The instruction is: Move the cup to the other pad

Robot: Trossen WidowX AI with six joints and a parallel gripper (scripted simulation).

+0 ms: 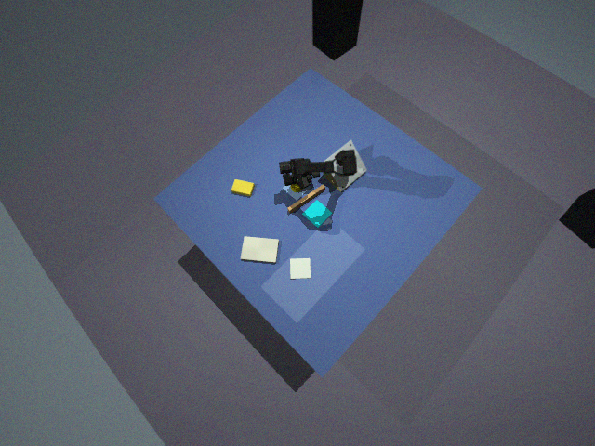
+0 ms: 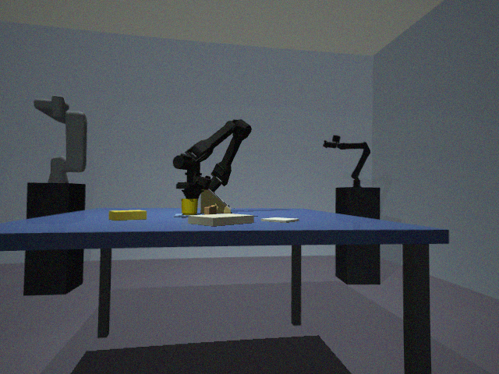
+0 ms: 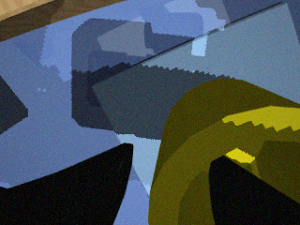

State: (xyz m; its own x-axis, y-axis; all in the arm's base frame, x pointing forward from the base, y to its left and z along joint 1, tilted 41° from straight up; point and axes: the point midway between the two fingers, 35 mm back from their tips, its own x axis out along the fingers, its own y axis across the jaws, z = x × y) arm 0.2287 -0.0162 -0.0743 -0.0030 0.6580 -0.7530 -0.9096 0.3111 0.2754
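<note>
The yellow cup is 20 mm ahead of my gripper tip, 10 mm to the right of it and 10 mm below it. Round my gripper tip: orange stick 30 mm ahead, 80 mm to the left, 30 mm below; then light blue pad 30 mm ahead, 10 mm to the right, 50 mm below; then cyan pad 40 mm ahead, 180 mm to the left, 50 mm below.
</note>
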